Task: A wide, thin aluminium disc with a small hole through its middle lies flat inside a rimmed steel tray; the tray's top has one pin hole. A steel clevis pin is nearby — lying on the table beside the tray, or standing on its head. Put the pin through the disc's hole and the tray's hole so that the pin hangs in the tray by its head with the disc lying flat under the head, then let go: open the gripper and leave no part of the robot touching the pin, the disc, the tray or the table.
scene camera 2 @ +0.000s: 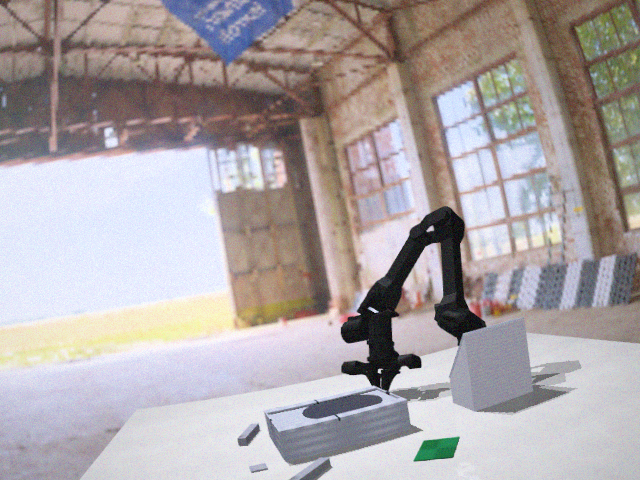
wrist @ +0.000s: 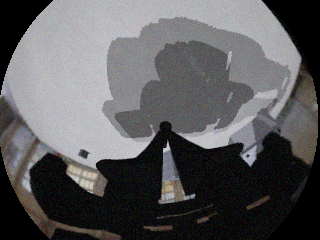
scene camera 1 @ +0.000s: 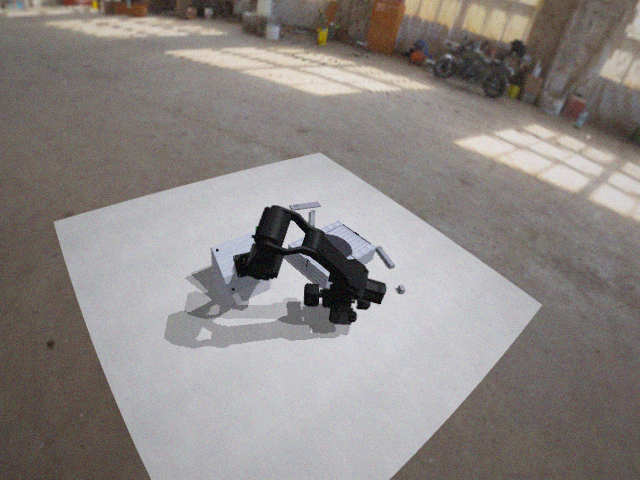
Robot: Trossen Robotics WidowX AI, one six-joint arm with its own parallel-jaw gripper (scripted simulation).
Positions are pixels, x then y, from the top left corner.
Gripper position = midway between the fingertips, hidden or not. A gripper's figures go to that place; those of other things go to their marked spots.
Scene:
My gripper (scene camera 1: 331, 306) is 109 cm from the lens. A rimmed steel tray (scene camera 1: 363, 250) is 123 cm from the lens.

